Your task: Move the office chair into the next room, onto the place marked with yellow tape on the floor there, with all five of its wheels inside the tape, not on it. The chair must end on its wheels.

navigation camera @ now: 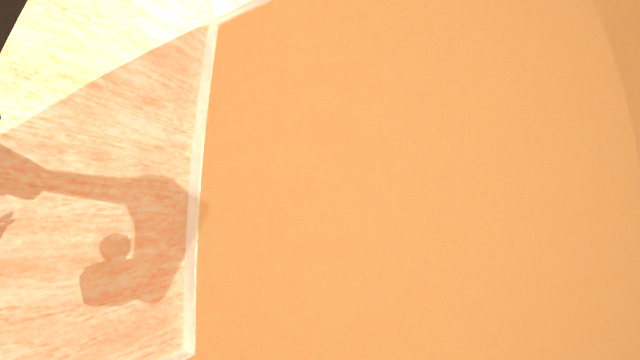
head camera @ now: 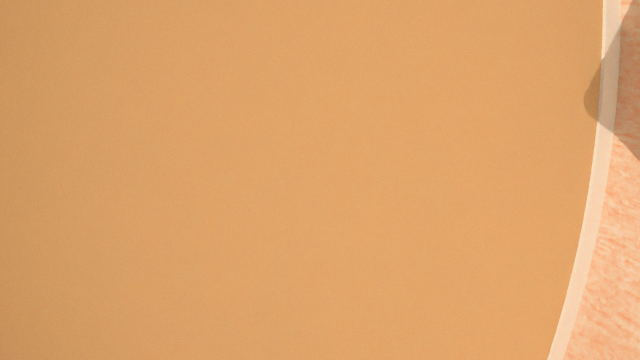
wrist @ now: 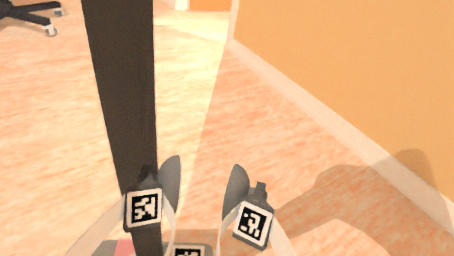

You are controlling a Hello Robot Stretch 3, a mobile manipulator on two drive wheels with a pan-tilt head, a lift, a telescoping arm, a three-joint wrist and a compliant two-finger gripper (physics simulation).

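Frame: origin at the robot's base, x ahead, y right, z down, level; metres.
Seen in the pictures: gripper, fingertip midpoint: [wrist: 204,178].
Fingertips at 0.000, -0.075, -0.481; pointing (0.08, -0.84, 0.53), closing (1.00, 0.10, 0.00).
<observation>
Offsets run from my fingertips to a thing's top centre, as dx, dy, dz. "spot": to the spot under its first point.
Part of the office chair's black base @[spot: -1.008, -1.341, +0.374] [wrist: 30,16] shows at the top left of the wrist view, with two legs ending in casters on the floor; its seat and back are out of that view. My gripper [wrist: 204,178] is open, its two grey fingertips apart with floor showing between them, and it is well away from the chair. The chair does not show in the head or navigation views. The yellow tape does not show in any view.
A plain orange wall [head camera: 300,175] [navigation camera: 400,175] [wrist: 360,60] with a pale baseboard @[spot: +0.600, -0.668, +0.408] [head camera: 592,200] [navigation camera: 196,150] [wrist: 320,117] stands close by. In the wrist view my dark mast [wrist: 125,75] rises left of the fingers. The robot's shadow [navigation camera: 155,225] falls across the floor.
</observation>
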